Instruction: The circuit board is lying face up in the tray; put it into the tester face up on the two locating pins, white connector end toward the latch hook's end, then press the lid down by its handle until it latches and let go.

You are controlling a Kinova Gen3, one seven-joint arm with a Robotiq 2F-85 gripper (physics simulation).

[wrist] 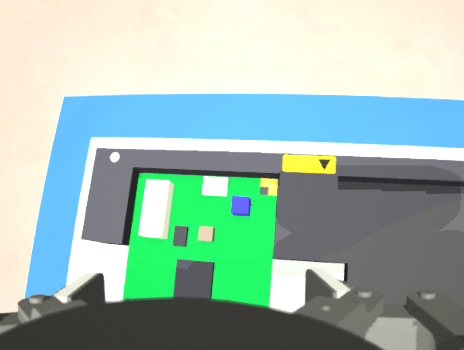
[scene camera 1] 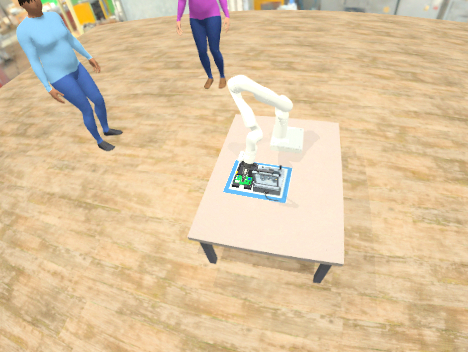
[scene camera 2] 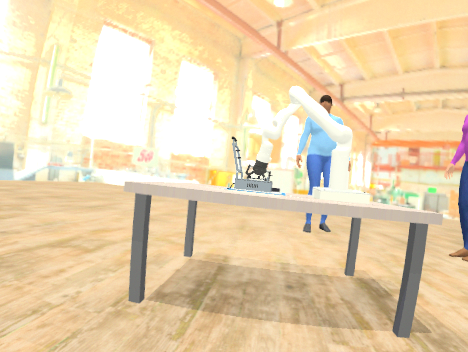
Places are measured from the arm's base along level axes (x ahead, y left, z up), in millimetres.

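Where they show: gripper, fingertip midpoint: (wrist: 205, 294) (scene camera 1: 243, 177); arm's base at its link origin: (scene camera 1: 280, 134) (scene camera 2: 337, 189).
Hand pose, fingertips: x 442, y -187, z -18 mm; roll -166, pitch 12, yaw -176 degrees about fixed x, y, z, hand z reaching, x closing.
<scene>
Things, the pixels of their top centre, and the offset from my fingertips. "*": a spot on its surface instead. Level surfaces: height alone.
- dark grey tray at a spot on its surface: (wrist: 200, 159) * dx +8, dy -63, dz -9 mm
- blue-bordered white mat at its surface level: dz -35 mm
- yellow label with a black triangle, top centre: (wrist: 309, 164) dx -44, dy -60, dz -9 mm
The green circuit board (scene camera 1: 244, 180) (wrist: 225, 250) lies face up in the dark grey tray (wrist: 200, 159). Its long white connector (wrist: 156, 210) is at the left in the wrist view. My gripper (scene camera 1: 244, 175) (scene camera 2: 256, 177) (wrist: 205, 294) is open and empty, over the board, with one finger beyond its left edge and one beyond its right edge in the wrist view. Fingertip height is hard to tell. The grey tester (scene camera 1: 266, 191) (scene camera 2: 253, 185) stands beside the tray, its lid (scene camera 2: 237, 157) raised nearly upright. The locating pins and latch hook cannot be made out.
A blue-bordered white mat (scene camera 1: 288, 185) (wrist: 250, 117) lies under tray and tester. A yellow label with a black triangle (wrist: 300, 164) is on the tray's rim. A dark cable (scene camera 1: 272, 198) runs by the tester. The arm's white base (scene camera 1: 287, 140) (scene camera 2: 341, 194) stands behind. Two people stand beyond the table.
</scene>
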